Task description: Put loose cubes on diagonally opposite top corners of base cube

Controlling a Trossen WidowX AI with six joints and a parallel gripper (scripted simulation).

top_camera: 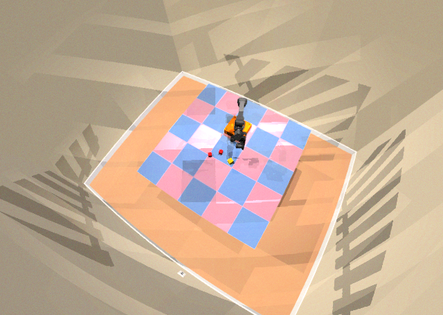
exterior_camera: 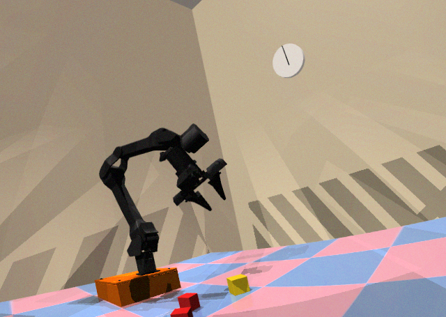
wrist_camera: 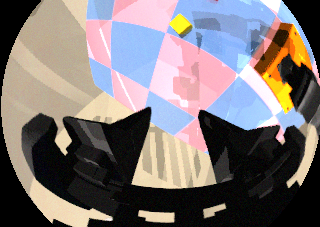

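My gripper tip is now 100 mm short of the yellow base cube, 60 mm to the left of it and 210 mm above it.
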